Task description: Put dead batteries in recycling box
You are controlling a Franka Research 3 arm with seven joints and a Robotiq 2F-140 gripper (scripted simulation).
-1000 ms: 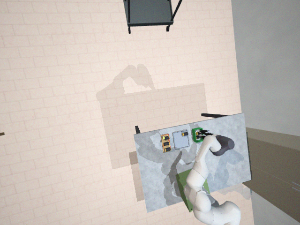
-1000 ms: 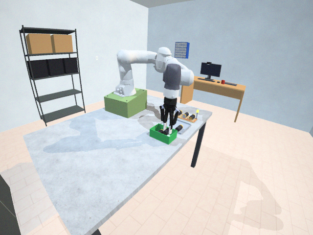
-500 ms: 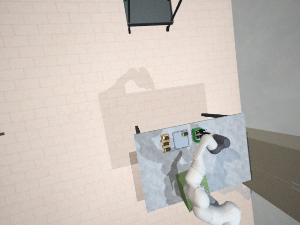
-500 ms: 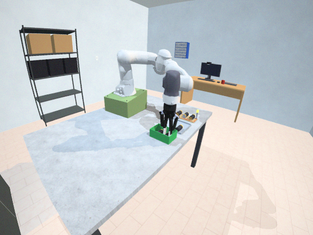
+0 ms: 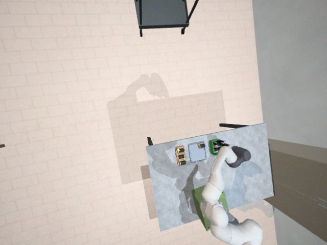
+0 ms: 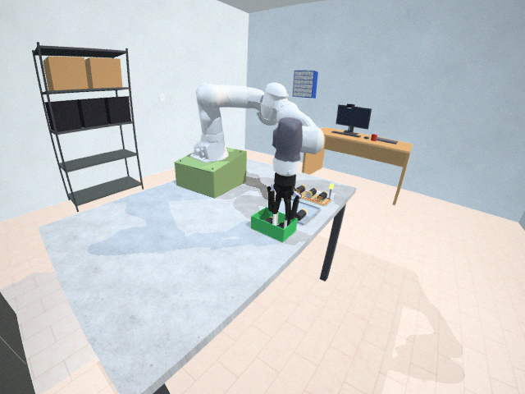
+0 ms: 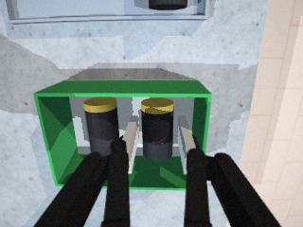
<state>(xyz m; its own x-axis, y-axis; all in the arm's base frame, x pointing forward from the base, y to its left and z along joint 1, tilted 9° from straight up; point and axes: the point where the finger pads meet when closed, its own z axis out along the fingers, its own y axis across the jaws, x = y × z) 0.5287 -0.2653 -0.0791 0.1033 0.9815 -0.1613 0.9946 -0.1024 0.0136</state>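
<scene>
Now: the green recycling box 3 cm behind my hand and 3 cm below it. Also, from my hand: grey tray (3 cm behind, 21 cm to the left, 4 cm below); post (9 cm ahead, 42 cm to the left, 1 cm below).
</scene>
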